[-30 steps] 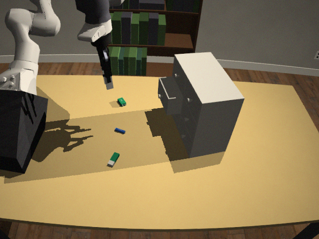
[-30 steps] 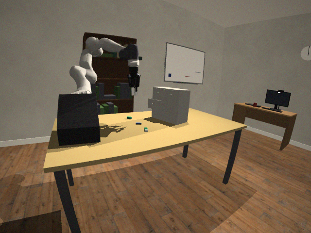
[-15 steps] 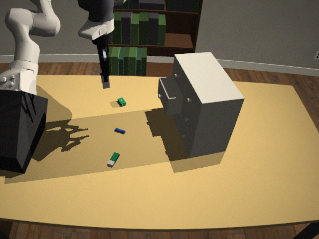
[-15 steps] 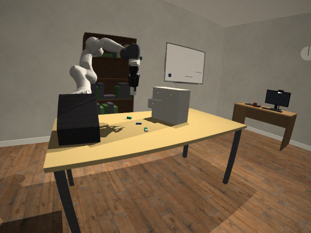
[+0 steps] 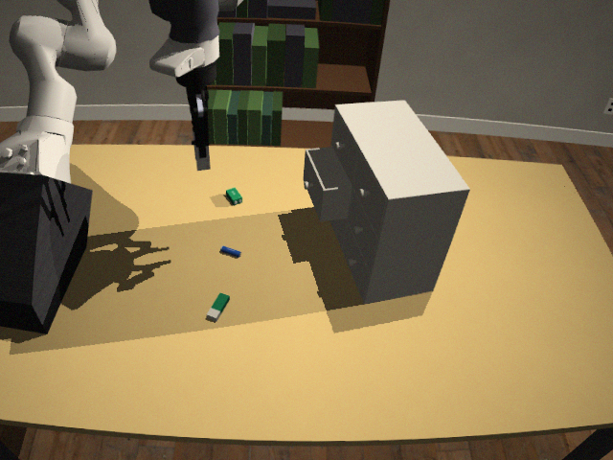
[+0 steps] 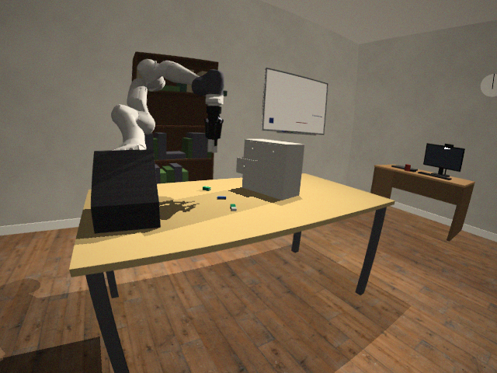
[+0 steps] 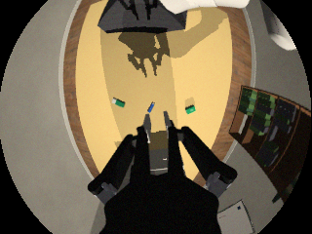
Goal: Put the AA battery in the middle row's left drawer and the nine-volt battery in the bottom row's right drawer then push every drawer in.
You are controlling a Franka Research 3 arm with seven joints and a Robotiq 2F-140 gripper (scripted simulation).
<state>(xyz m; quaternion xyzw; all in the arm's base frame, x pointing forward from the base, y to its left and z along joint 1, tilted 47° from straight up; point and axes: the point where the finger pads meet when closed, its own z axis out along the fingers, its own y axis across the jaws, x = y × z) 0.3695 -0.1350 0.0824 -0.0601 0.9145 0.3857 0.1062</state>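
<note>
Now: the blue AA battery 27 cm below my hand, 5 cm ahead of it and 2 cm to the right of it. The rest, counted from my hand: nine-volt battery: 27 cm below, 16 cm to the left, 6 cm ahead.
</note>
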